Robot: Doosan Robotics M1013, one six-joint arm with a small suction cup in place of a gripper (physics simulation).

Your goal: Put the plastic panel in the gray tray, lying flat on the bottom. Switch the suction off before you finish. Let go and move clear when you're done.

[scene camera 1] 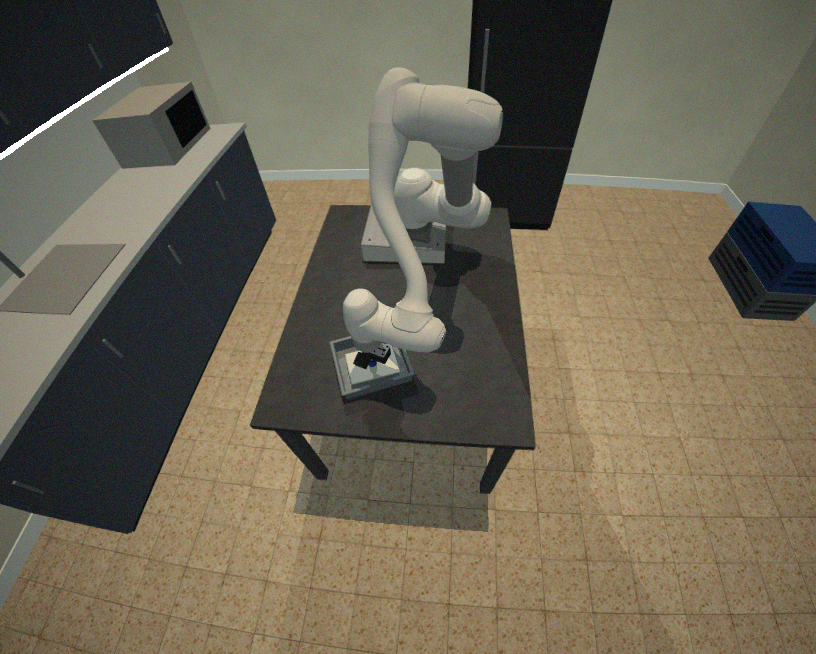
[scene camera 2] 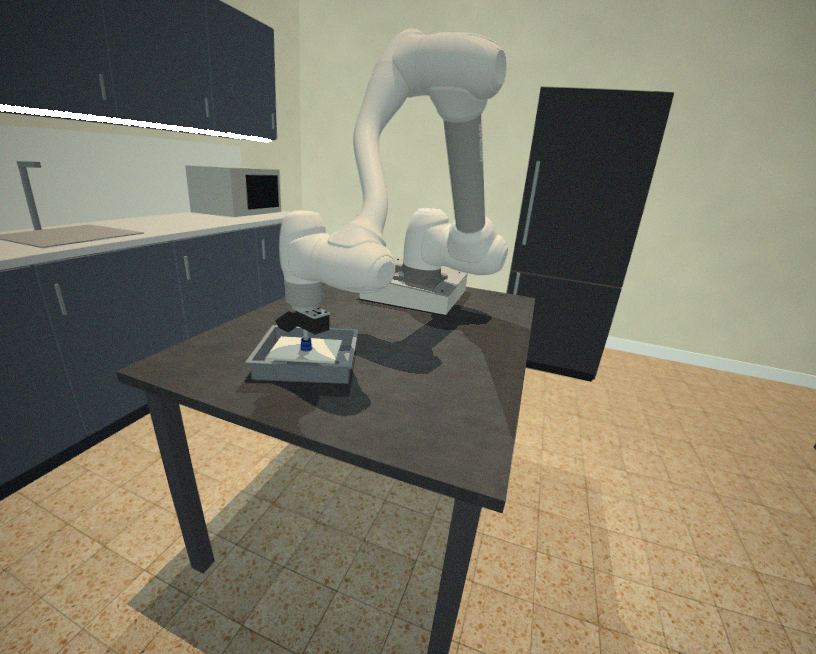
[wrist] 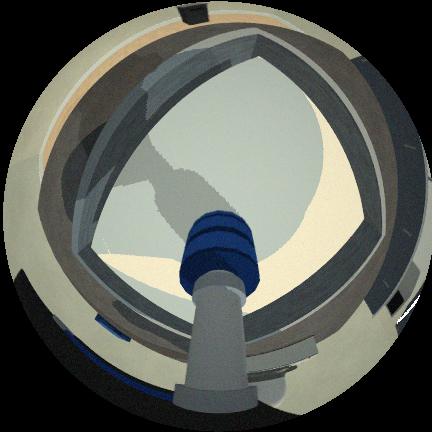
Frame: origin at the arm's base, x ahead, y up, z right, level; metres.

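Seen in the pictures: hand at its tool point: (scene camera 1: 372, 364) (scene camera 2: 306, 352) (wrist: 220, 230); arm's base at its link origin: (scene camera 1: 411, 227) (scene camera 2: 420, 278) (wrist: 266, 370).
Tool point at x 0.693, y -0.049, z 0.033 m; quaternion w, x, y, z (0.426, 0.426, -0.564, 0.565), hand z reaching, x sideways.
Offsets run from my tool point to a thing's top centre. Level surfaces: height alone.
The plastic panel @[dz +0.002, dx -0.003, dy +0.010 m] (scene camera 1: 375, 374) (scene camera 2: 325, 352) (wrist: 250, 125) is a pale, thin, four-cornered sheet. It lies level inside the outline of the gray tray @[dz +0.012, dx -0.022, dy +0.012 m] (scene camera 1: 378, 388) (scene camera 2: 299, 372) (wrist: 357, 150), with the tray walls showing all around it in the wrist view. The tray is shallow and stands near the table's front left. My blue suction cup (scene camera 1: 372, 363) (scene camera 2: 305, 345) (wrist: 219, 240) is on the panel's top face, near its middle, and holds it. The panel hides the tray bottom, so I cannot tell whether the two touch.
The dark table @[dy -0.038 m] (scene camera 1: 469, 381) (scene camera 2: 422, 401) carries the tray and the robot base (scene camera 1: 403, 252) (scene camera 2: 415, 294). A counter with a microwave (scene camera 1: 146, 132) (scene camera 2: 217, 190) runs along the left. A black fridge (scene camera 1: 531, 102) (scene camera 2: 585, 204) stands behind. Crates (scene camera 1: 776, 245) are on the floor at the right.
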